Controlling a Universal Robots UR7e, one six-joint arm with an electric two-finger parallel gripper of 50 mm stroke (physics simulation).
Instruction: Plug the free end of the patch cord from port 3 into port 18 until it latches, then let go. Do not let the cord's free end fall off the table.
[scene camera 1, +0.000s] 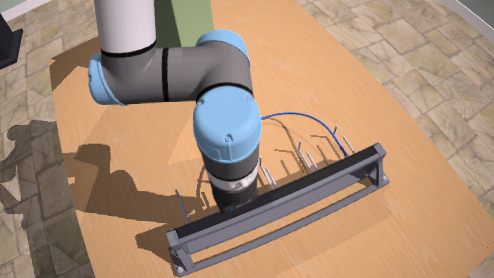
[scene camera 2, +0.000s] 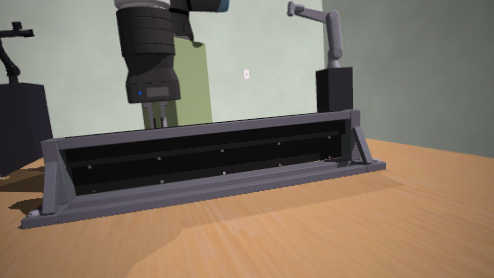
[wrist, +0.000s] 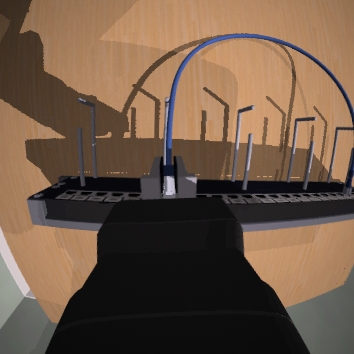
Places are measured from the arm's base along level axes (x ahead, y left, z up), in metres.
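Pixels of known places: gripper, fingertip midpoint: (wrist: 168, 166).
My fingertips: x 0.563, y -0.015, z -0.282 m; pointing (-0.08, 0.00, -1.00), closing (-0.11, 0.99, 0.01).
Observation:
Behind a point stands the place of what it marks.
The blue patch cord (scene camera 1: 303, 114) {x 0.416, y 0.217, z -0.310 m} (wrist: 245, 36) {x 0.369, y 0.083, z -0.356 m} arches from its plugged end near one end of the patch panel (scene camera 1: 280, 191) {x 0.597, y 0.076, z -0.262 m} (scene camera 2: 200, 129) {x 0.622, y 0.050, z -0.266 m} (wrist: 75, 212) {x 0.612, y -0.104, z -0.262 m} to my gripper (scene camera 2: 157, 120) (wrist: 168, 166) {x 0.563, y -0.015, z -0.282 m}. The gripper is shut on the cord's plug (wrist: 169, 187) {x 0.581, y -0.013, z -0.270 m}, a clear plug with a dark blue boot. The fingers stand right at the panel's row of ports, between the left ports and the long run to the right. The gripper covers the ports there. I cannot tell which port is under the plug, nor whether the plug is inside one. In scene camera 1 the arm hides the fingers.
Thin metal cable hooks (scene camera 1: 182, 206) {x 0.541, y -0.119, z -0.305 m} (wrist: 94, 140) {x 0.546, y -0.117, z -0.344 m} rise along the panel's cord side, on both sides of the gripper. The panel's frame stands on the wooden table (scene camera 1: 300, 65) {x 0.219, y 0.311, z -0.360 m} (scene camera 2: 300, 225) {x 0.774, y 0.138, z -0.361 m} (wrist: 60, 90) {x 0.474, y -0.184, z -0.361 m}. A green block (scene camera 1: 192, 20) {x 0.070, y 0.043, z -0.216 m} (scene camera 2: 192, 80) {x 0.057, y 0.055, z -0.150 m} stands behind the arm.

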